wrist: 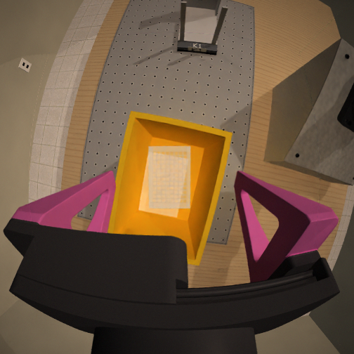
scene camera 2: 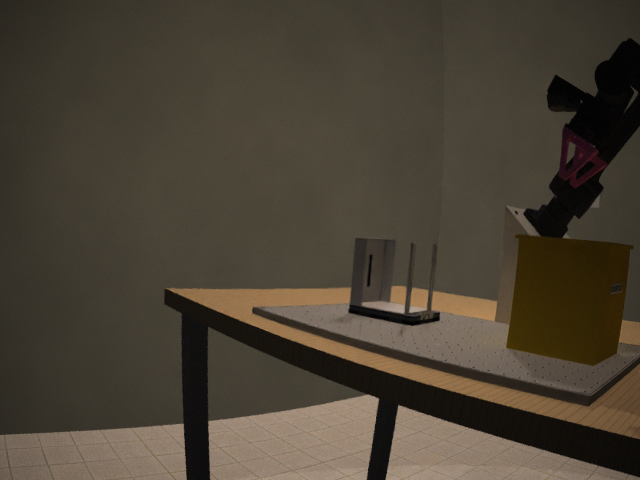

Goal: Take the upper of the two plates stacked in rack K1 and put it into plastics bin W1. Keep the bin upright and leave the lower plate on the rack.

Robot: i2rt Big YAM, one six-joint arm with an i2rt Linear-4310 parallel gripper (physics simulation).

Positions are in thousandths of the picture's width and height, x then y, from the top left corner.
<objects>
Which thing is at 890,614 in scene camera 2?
A yellow plastics bin W1.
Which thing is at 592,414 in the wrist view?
A yellow plastics bin W1.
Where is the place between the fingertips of my gripper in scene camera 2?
887,380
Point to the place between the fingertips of my gripper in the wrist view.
493,501
</objects>
